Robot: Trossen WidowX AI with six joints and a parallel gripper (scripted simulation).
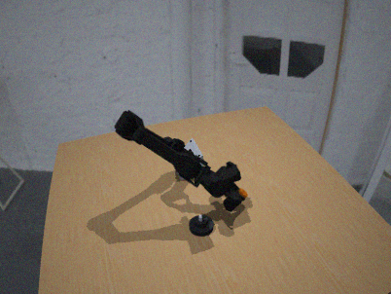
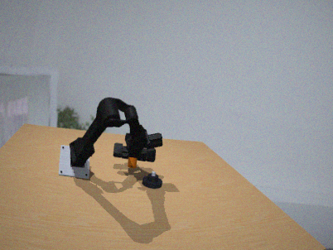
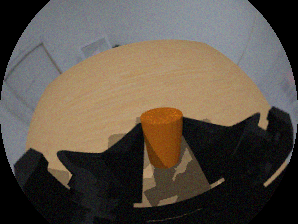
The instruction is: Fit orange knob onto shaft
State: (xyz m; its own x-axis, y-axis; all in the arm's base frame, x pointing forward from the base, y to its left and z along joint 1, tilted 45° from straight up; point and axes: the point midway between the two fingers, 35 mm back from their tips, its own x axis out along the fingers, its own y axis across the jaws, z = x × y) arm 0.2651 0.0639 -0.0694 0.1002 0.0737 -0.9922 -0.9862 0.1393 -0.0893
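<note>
Now: the orange knob 10 mm to the right of my gripper tip and 10 mm above it. From my gripper tip the other things lie so: round pedestal 50 mm ahead, 180 mm to the right, 10 mm below.
</note>
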